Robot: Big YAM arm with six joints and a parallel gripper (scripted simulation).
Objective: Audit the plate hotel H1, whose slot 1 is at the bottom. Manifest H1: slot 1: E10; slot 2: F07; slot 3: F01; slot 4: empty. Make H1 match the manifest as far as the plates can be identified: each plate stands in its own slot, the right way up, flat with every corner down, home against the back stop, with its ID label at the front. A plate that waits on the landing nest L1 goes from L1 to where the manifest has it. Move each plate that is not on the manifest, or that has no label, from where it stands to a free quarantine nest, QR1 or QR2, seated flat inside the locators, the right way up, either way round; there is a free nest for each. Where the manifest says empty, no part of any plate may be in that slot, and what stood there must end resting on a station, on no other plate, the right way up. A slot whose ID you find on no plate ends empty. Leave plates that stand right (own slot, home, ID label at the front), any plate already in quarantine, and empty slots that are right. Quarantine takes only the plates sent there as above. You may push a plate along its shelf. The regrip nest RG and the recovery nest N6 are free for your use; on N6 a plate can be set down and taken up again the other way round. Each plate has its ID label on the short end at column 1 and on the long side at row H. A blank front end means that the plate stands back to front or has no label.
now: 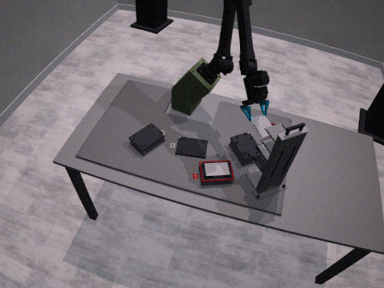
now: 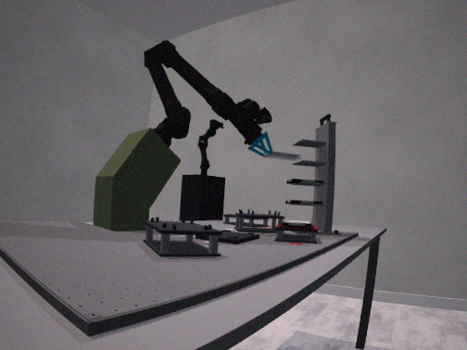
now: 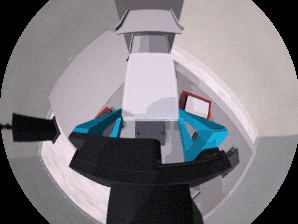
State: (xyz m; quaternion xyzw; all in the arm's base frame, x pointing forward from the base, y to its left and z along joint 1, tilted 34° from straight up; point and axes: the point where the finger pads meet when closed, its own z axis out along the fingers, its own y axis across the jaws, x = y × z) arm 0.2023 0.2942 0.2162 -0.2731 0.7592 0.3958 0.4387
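My gripper is now 4 cm short of the white-topped plate, 4 cm to the right of it and 1 cm above it. Round my hand: plate hotel H1: 15 cm ahead, 18 cm to the left, 8 cm below; red-framed nest: 19 cm behind, 12 cm to the left, 25 cm below.
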